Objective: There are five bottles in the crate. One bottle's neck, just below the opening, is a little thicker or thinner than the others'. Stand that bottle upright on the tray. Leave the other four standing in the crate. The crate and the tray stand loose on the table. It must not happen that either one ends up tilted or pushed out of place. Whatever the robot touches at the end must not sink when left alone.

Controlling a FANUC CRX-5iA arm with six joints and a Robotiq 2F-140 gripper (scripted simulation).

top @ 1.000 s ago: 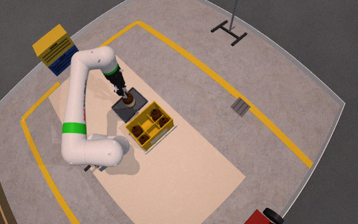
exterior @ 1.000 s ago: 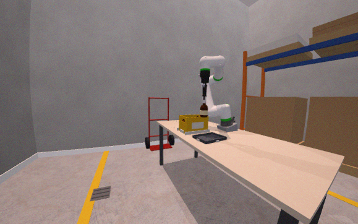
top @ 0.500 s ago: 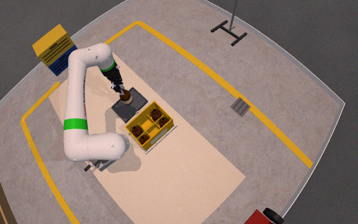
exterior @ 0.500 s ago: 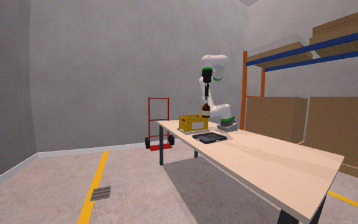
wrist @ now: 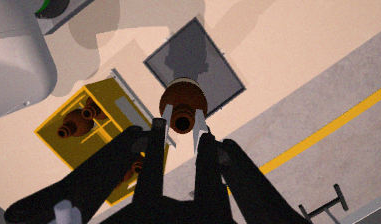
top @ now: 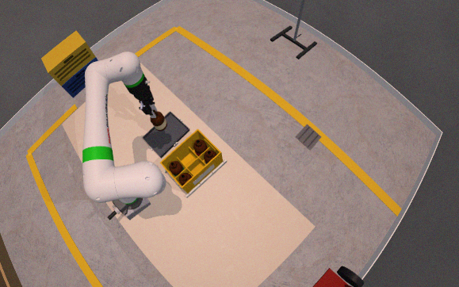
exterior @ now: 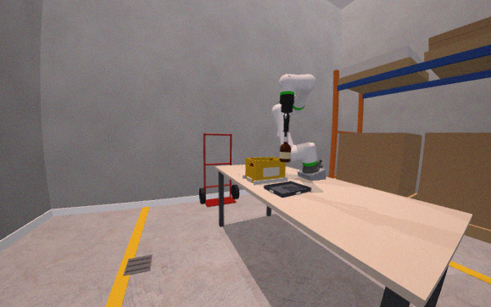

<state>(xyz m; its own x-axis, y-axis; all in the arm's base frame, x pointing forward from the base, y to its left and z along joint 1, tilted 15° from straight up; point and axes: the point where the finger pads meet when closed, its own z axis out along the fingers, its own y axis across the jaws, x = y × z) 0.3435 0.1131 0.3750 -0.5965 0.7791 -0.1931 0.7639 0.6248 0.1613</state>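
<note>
Now: hand 90 mm above the brown bottle. Also, from my hand: yellow crate (270 mm below, 250 mm to the right, 30 mm behind); dark tray (340 mm below, 40 mm to the left, 10 mm ahead).
</note>
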